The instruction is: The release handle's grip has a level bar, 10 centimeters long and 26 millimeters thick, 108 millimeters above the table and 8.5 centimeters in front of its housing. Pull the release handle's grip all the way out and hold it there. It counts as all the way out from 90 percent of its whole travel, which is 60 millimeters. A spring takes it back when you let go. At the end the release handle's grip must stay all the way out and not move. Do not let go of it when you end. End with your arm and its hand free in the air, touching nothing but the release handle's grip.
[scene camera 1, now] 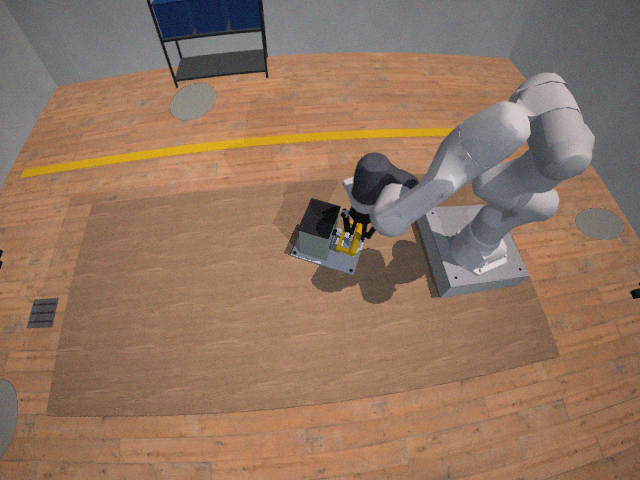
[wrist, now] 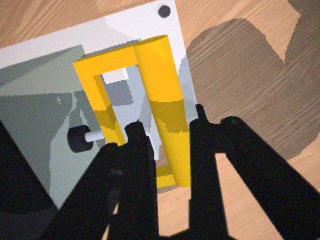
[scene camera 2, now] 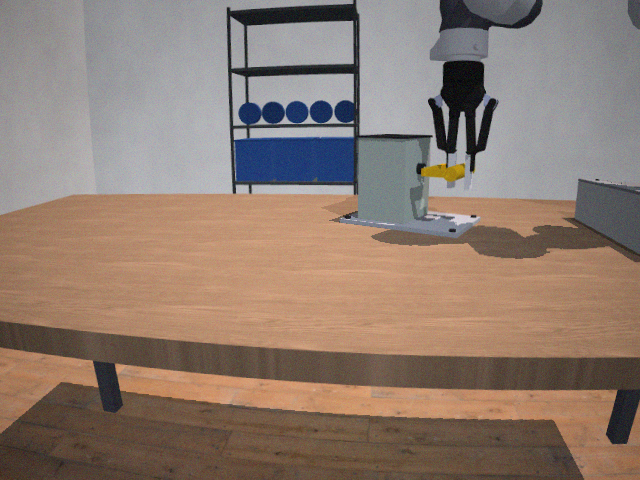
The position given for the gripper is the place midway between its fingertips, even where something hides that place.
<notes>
In view: the gripper [scene camera 2: 459, 188] and a baseplate [scene camera 2: 433, 223].
The gripper is seen too in the wrist view [wrist: 170, 101]. The baseplate is seen too in scene camera 1 [scene camera 1: 336, 260].
</notes>
